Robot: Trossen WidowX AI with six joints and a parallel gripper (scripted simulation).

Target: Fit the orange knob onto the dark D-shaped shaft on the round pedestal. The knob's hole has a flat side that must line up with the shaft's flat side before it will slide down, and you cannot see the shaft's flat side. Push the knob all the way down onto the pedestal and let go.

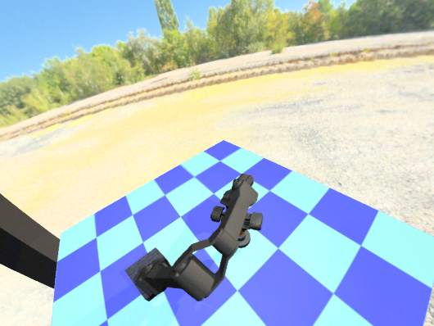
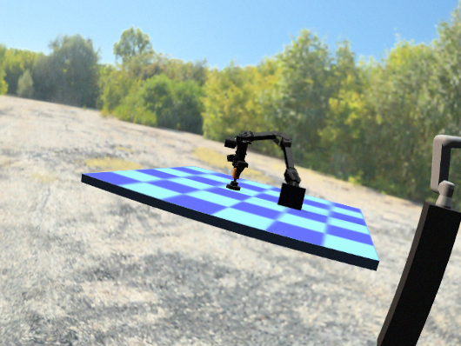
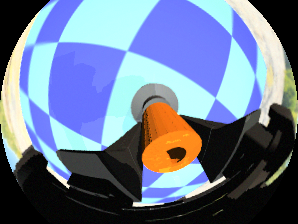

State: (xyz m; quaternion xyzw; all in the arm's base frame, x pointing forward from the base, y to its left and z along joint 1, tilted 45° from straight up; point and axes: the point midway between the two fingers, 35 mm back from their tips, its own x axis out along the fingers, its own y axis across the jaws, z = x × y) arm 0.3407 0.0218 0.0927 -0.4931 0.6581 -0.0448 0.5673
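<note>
My gripper tip is 2 cm below the orange knob. The rest, counted from my gripper tip: pedestal 4 cm below.
</note>
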